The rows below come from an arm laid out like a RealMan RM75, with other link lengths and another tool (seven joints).
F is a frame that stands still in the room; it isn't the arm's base.
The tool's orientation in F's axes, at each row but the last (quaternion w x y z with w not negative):
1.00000 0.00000 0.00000 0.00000
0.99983 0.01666 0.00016 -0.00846
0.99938 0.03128 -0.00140 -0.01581
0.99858 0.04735 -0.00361 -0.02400
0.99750 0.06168 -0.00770 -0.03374
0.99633 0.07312 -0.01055 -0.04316
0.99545 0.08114 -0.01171 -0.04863
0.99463 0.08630 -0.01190 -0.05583
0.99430 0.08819 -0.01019 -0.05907
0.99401 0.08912 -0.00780 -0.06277
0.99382 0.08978 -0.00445 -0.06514
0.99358 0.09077 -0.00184 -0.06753
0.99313 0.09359 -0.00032 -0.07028
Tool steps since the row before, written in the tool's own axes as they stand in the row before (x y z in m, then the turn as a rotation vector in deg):
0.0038 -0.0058 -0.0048 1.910 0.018 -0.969
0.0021 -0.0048 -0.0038 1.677 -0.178 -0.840
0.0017 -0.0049 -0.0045 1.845 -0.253 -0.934
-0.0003 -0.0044 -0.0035 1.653 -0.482 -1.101
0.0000 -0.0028 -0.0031 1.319 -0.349 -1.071
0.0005 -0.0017 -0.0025 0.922 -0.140 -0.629
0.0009 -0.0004 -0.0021 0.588 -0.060 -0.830
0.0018 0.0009 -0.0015 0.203 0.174 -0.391
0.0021 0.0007 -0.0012 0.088 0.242 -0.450
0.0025 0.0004 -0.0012 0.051 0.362 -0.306
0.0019 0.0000 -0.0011 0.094 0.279 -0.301
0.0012 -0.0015 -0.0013 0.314 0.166 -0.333
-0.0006 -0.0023 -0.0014 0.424 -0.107 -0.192
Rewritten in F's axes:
0.0038 -0.0058 -0.0048 1.910 0.018 -0.969
0.0020 -0.0047 -0.0040 1.674 -0.178 -0.846
0.0016 -0.0047 -0.0048 1.840 -0.252 -0.945
-0.0005 -0.0040 -0.0039 1.639 -0.455 -1.134
-0.0001 -0.0024 -0.0034 1.314 -0.304 -1.091
0.0004 -0.0014 -0.0027 0.924 -0.128 -0.629
0.0009 -0.0001 -0.0021 0.605 0.016 -0.820
0.0019 0.0009 -0.0013 0.234 0.214 -0.352
0.0022 0.0006 -0.0010 0.129 0.304 -0.399
0.0026 0.0003 -0.0011 0.103 0.401 -0.236
0.0019 -0.0001 -0.0011 0.135 0.313 -0.246
0.0010 -0.0014 -0.0016 0.339 0.179 -0.300
-0.0009 -0.0019 -0.0018 0.408 -0.128 -0.214

